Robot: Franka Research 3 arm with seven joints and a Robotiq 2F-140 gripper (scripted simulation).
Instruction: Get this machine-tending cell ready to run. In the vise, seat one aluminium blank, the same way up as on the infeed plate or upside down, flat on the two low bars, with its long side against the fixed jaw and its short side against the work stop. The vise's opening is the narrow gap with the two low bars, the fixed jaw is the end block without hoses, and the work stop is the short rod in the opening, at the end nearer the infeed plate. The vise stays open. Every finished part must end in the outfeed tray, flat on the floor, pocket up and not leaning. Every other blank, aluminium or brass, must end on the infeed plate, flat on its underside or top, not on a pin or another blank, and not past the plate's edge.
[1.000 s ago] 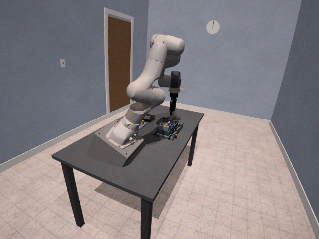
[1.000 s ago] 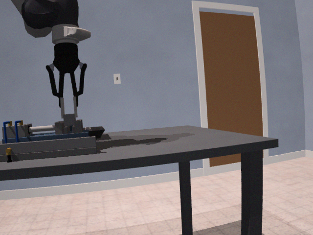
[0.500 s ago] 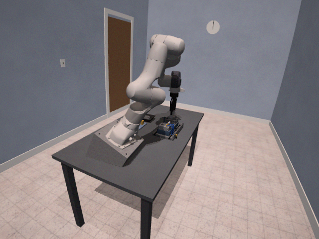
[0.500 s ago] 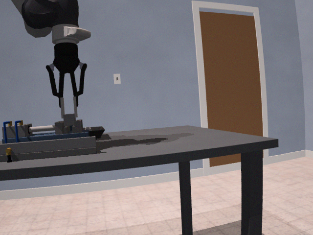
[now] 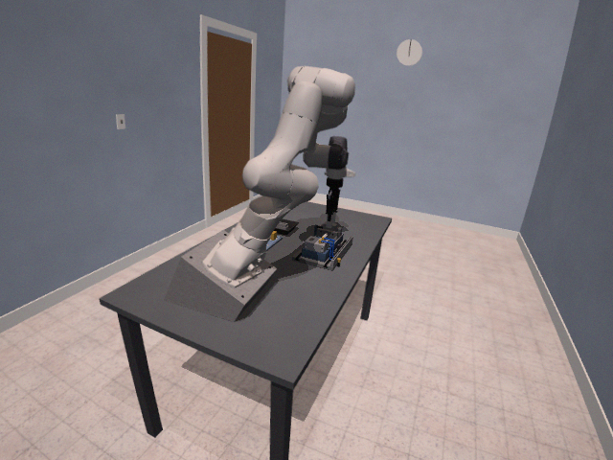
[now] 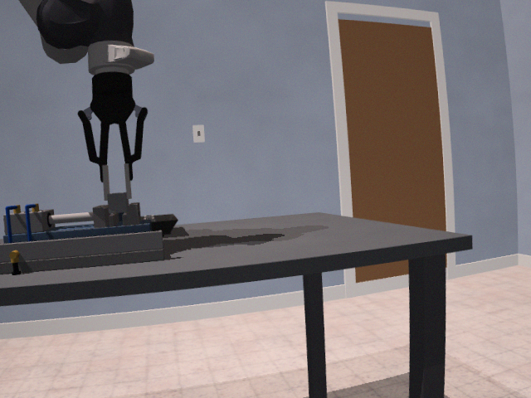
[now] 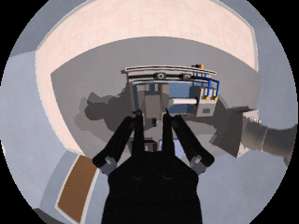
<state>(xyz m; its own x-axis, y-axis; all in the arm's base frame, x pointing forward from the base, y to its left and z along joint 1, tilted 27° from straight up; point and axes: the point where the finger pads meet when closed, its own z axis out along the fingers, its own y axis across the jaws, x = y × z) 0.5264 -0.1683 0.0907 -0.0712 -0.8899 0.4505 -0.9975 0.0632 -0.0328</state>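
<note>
My gripper is now 5 cm to the right of the work stop and 5 cm above it. From my hand the other things lie so: vise guard rail: 10 cm below, 9 cm to the right, 8 cm behind; vise: 10 cm below, 7 cm behind, 1 cm to the left; brass blank: 29 cm to the left, 11 cm below, 6 cm behind.
</note>
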